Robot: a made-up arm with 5 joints.
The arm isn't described. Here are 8 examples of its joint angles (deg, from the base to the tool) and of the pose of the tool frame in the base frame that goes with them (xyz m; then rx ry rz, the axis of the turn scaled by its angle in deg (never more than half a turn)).
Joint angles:
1: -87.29 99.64 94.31 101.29 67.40
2: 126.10 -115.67 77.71 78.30 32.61
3: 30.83 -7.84 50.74 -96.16 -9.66
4: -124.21 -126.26 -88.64 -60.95 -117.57
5: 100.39 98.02 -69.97 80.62 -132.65
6: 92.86 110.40 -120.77 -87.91 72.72
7: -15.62 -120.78 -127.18 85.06 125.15
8: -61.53 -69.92 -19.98 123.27 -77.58
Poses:
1: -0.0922 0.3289 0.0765 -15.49 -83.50 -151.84
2: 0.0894 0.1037 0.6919 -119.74 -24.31 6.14
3: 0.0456 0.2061 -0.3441 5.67 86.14 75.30
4: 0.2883 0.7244 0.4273 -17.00 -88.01 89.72
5: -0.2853 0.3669 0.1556 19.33 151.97 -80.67
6: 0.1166 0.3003 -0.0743 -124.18 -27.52 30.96
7: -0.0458 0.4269 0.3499 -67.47 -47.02 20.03
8: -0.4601 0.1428 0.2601 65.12 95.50 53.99
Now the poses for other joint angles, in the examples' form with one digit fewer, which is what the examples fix.
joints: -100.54 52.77 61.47 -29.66 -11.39
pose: 0.205 0.175 -0.456 103.8 4.7 -81.2
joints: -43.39 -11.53 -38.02 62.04 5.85
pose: 0.116 -0.289 0.706 -55.0 -52.6 -16.0
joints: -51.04 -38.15 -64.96 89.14 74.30
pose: 0.134 0.172 0.651 -42.1 -42.7 39.6
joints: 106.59 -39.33 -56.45 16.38 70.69
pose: 0.001 0.249 0.716 51.4 -25.2 118.4
